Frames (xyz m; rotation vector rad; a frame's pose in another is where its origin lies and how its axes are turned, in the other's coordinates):
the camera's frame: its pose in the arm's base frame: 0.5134 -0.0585 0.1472 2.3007 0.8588 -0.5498
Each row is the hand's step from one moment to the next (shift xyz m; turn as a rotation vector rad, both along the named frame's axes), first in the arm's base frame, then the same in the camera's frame.
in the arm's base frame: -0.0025 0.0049 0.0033 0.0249 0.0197 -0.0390
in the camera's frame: -0.0015 -0.0034 -0.0053 0.0480 -0.0102 0.0110
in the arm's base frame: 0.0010 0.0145 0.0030 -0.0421 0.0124 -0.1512
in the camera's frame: 0.0054 -0.0068 -0.0120 0.0607 -0.0971 0.1081
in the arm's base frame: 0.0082 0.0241 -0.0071 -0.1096 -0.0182 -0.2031
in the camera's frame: 0.0203 -0.0116 -0.0123 0.0290 -0.1462 0.1771
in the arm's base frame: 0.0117 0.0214 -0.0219 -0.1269 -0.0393 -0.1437
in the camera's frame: 0.0299 -0.0135 -0.0004 -0.0257 -0.1218 0.1510
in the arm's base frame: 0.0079 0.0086 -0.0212 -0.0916 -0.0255 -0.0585
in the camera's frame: 0.0212 -0.0082 0.0083 -0.0427 -0.0716 0.0743
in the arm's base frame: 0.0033 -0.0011 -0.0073 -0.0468 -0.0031 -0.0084
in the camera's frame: 0.0059 0.0000 0.0055 -0.0295 -0.0339 0.0157
